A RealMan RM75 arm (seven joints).
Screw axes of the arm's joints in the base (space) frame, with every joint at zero. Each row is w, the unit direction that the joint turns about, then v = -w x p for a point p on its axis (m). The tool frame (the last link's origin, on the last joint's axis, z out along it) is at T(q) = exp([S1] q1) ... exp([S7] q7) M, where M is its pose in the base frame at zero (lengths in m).
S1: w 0 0 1 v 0 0 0
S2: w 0 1 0 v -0.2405 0 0
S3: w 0 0 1 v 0 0 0
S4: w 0 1 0 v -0.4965 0 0
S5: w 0 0 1 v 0 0 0
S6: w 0 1 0 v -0.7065 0 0
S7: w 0 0 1 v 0 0 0
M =
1 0 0 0
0 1 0 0
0 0 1 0.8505
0 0 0 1
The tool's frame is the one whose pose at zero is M.
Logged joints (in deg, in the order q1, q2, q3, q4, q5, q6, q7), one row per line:
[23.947, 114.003, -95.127, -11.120, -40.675, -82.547, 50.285]
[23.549, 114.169, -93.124, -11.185, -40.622, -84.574, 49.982]
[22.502, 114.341, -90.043, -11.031, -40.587, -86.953, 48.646]
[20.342, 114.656, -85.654, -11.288, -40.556, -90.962, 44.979]
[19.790, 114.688, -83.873, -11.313, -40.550, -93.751, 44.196]
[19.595, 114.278, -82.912, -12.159, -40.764, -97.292, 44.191]
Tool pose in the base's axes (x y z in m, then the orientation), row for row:
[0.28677, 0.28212, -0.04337, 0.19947, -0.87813, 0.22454, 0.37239]
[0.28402, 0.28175, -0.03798, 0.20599, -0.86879, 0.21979, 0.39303]
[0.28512, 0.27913, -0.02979, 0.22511, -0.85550, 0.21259, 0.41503]
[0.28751, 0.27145, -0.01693, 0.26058, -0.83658, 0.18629, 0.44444]
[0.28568, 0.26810, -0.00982, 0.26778, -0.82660, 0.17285, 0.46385]
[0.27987, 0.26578, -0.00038, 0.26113, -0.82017, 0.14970, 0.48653]
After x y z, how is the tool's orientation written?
As a quaternion, w x y z.
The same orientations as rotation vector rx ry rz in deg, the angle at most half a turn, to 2 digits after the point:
[-140.68, 35.97, 59.66]
[-138.70, 35.09, 62.75]
[-135.20, 33.60, 65.59]
[-129.80, 28.90, 68.96]
[-127.78, 26.72, 71.70]
[-127.22, 23.22, 75.46]

